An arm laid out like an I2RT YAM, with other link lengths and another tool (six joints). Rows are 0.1 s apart.
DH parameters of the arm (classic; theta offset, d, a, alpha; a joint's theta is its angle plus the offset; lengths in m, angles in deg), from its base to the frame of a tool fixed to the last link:
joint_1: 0 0.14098 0.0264 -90
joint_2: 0 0 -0.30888 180
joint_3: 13.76 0 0.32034 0
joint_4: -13.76 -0.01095 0.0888 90
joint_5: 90 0.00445 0 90
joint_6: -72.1 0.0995 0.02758 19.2
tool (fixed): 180 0.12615 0 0
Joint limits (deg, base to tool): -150..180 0..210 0..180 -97..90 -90..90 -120..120
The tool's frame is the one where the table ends.
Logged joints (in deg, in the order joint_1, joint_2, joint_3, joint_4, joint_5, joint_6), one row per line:
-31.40 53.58 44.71 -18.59 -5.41 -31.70
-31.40 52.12 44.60 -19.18 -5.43 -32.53
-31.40 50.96 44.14 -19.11 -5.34 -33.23
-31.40 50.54 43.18 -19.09 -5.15 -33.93
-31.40 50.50 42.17 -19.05 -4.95 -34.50
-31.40 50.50 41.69 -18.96 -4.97 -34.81
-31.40 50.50 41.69 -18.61 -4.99 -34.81
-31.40 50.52 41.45 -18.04 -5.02 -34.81
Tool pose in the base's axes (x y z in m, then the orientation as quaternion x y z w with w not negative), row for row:
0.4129 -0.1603 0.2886 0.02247 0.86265 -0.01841 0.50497
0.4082 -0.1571 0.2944 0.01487 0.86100 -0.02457 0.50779
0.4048 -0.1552 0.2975 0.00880 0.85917 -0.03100 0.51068
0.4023 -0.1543 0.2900 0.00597 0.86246 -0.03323 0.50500
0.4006 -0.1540 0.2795 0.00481 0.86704 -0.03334 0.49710
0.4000 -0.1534 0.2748 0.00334 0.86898 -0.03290 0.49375
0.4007 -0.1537 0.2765 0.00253 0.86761 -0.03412 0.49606
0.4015 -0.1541 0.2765 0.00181 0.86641 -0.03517 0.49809
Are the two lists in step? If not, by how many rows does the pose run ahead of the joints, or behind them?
They are in step.
